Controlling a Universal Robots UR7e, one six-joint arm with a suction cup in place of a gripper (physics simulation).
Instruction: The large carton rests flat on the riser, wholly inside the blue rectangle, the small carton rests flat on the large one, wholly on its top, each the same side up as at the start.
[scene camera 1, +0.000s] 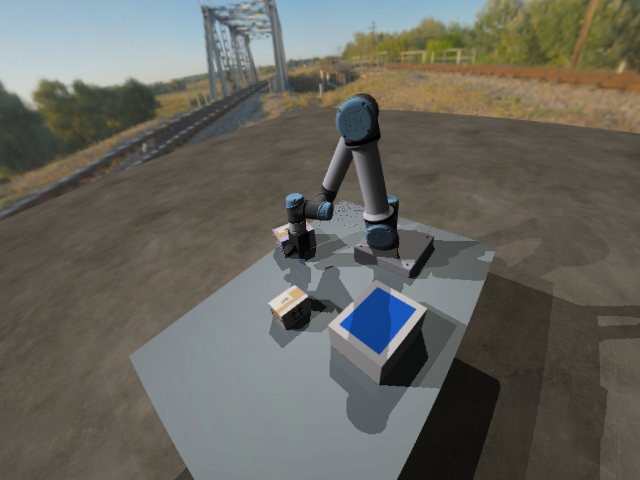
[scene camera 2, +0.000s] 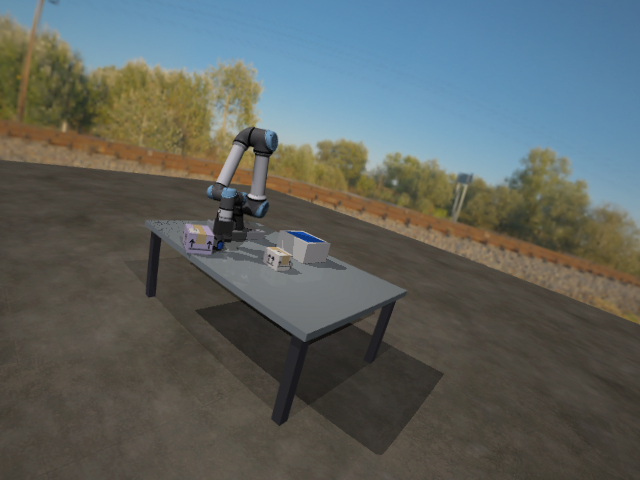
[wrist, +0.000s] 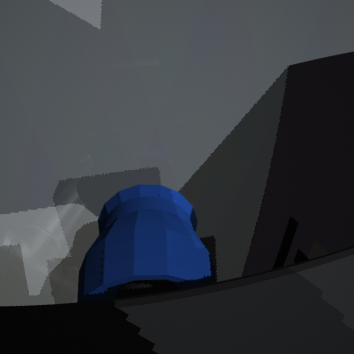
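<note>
The large carton (scene camera 1: 281, 240) (scene camera 2: 197, 240) (wrist: 320, 145), lilac with tan tape, stands upright on the table near its far left edge; its side arrows point up. My gripper (scene camera 1: 300, 255) (scene camera 2: 220, 246) (wrist: 146, 200), a blue suction cup, points down low over the table, close beside the large carton and not on its top. Nothing shows on the cup; whether the gripper's body touches the carton is hidden. The small carton (scene camera 1: 288, 306) (scene camera 2: 277, 259), white with tan tape, stands on the table. The riser (scene camera 1: 356, 354) (scene camera 2: 312, 252) bears a bare blue rectangle (scene camera 1: 378, 320) (scene camera 2: 306, 237).
The grey table (scene camera 1: 227, 382) (scene camera 2: 330, 289) carries everything. The arm's base plate (scene camera 1: 413, 250) stands behind the riser. The small carton lies between the large carton and the front part of the table, to the left of the riser in scene camera 1.
</note>
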